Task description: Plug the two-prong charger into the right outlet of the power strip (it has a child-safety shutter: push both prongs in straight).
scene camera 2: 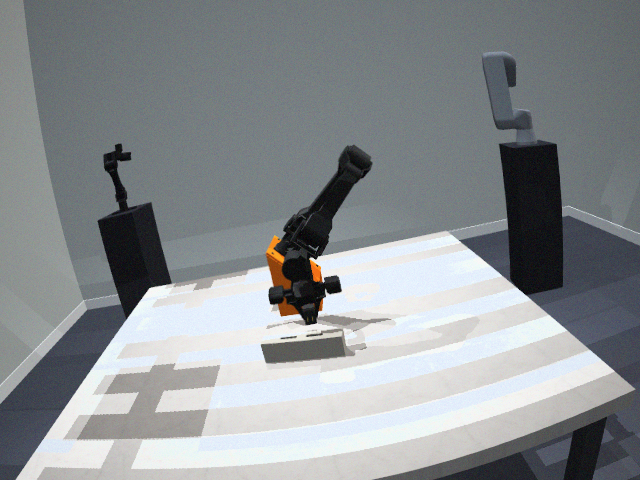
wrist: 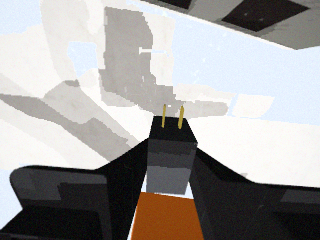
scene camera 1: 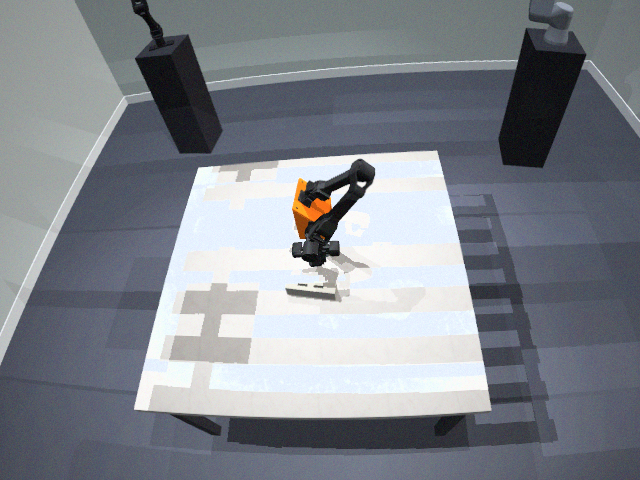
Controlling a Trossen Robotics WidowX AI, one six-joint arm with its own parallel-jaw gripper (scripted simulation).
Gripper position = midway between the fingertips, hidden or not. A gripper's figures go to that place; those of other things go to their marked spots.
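Labels:
My gripper (wrist: 167, 143) is 11 cm from the lens; a grey two-prong charger (wrist: 172, 145) is 7 cm from the lens.

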